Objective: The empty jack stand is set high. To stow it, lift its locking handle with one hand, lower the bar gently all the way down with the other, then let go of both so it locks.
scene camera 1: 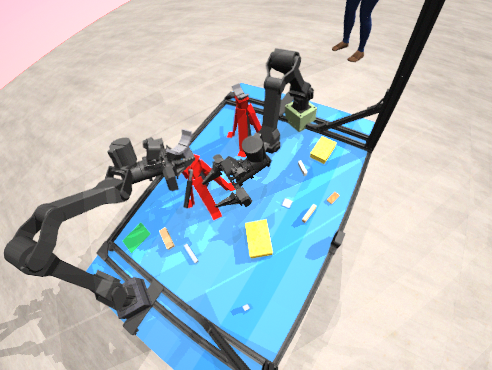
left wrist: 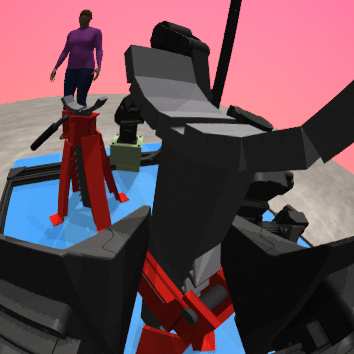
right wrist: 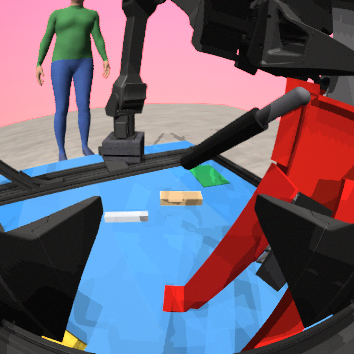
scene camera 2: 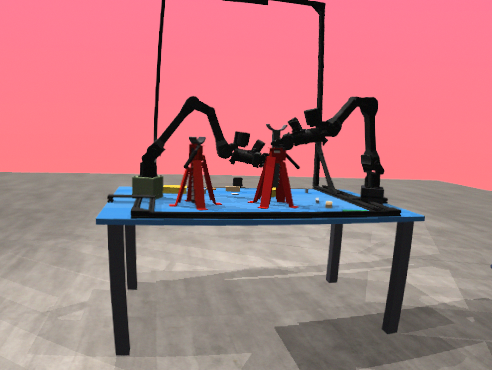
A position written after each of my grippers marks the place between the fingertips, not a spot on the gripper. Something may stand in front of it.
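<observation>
My left gripper (scene camera 1: pixel 193 154) (left wrist: pixel 181 213) is visible in scene camera 1 and the left wrist view. My right gripper (scene camera 1: pixel 208 195) (right wrist: pixel 180 203) is visible in scene camera 1 and the right wrist view. Scene camera 2 shows a red jack stand (scene camera 2: pixel 276 155) and a red jack stand (scene camera 2: pixel 195 193).
</observation>
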